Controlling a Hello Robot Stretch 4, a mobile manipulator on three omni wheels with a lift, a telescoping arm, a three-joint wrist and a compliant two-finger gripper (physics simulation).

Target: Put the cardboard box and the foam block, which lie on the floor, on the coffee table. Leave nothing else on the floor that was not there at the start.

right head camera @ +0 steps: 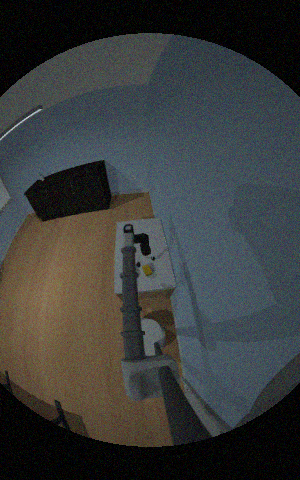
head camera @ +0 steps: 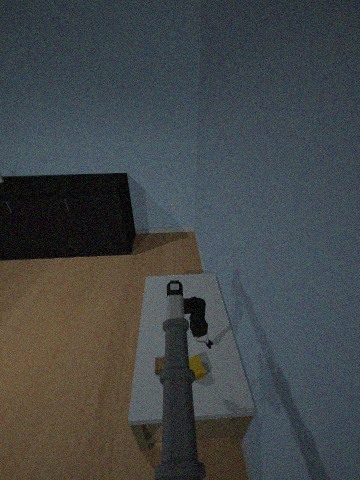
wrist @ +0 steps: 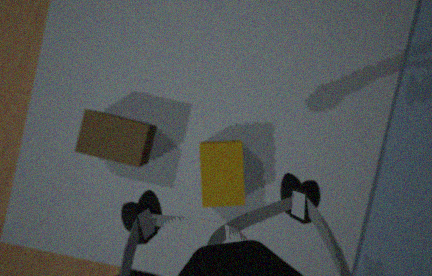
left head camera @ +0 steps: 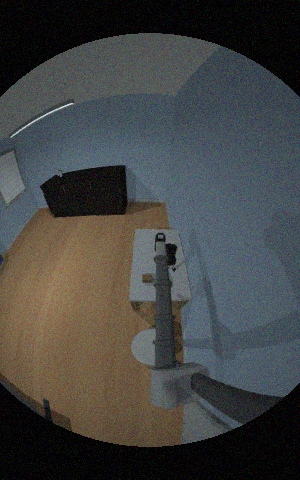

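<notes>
The coffee table (head camera: 220, 395) (left head camera: 142, 240) (right head camera: 154, 227) (wrist: 250, 60) has a pale top. The brown cardboard box (head camera: 159, 365) (left head camera: 147, 278) (wrist: 112, 137) lies on it near the left edge, partly hidden by the arm in the head camera view. The yellow foam block (head camera: 197, 367) (right head camera: 147, 270) (wrist: 222, 175) lies on the top to the right of the box, apart from it. My gripper (right head camera: 146, 261) (wrist: 220, 198) is open and empty, above the table. In the wrist view its fingertips stand wide apart, either side of the block's lower end, touching neither object.
A blue wall (head camera: 280, 250) runs along the table's right side. A black cabinet (head camera: 65, 215) (left head camera: 92, 192) (right head camera: 75, 192) stands at the back left. A white round thing (left head camera: 144, 347) (right head camera: 153, 334) shows beside the arm, in front of the table. The wooden floor (head camera: 65, 340) stretches left.
</notes>
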